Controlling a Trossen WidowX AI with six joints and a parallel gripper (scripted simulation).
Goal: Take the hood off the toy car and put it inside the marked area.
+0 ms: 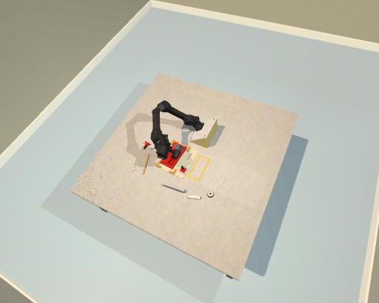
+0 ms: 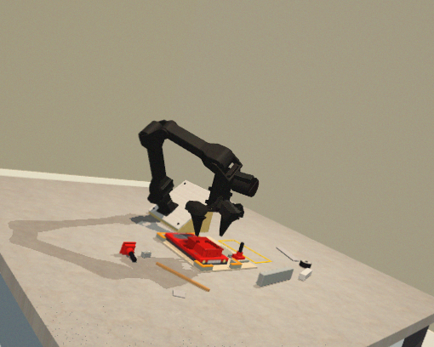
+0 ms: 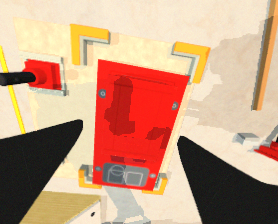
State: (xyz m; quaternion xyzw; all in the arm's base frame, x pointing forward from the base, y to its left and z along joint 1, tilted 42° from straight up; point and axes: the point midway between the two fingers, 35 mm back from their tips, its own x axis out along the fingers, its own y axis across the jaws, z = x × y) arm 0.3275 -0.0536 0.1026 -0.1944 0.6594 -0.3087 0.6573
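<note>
My gripper tip is 30 mm above the red hood. The rest, counted from my gripper tip: grey bar (190 mm ahead, 120 mm to the left, 50 mm below); wooden stick (90 mm ahead, 170 mm to the right, 70 mm below).
</note>
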